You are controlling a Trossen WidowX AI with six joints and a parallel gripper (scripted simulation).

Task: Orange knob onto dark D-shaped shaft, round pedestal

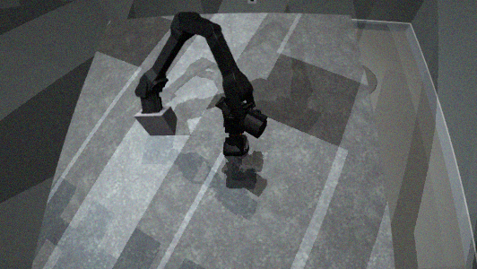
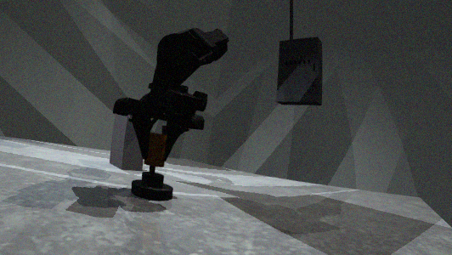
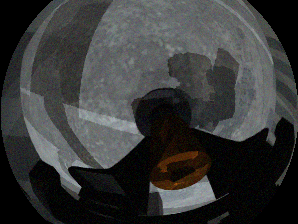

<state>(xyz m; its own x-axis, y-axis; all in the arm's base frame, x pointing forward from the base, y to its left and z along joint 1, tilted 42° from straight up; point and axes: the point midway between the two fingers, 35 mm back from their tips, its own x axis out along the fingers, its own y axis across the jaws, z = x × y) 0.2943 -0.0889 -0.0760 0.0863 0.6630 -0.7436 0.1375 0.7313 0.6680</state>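
My gripper tip is 20 mm below the knob. Round my gripper tip: dark pedestal: 40 mm below.
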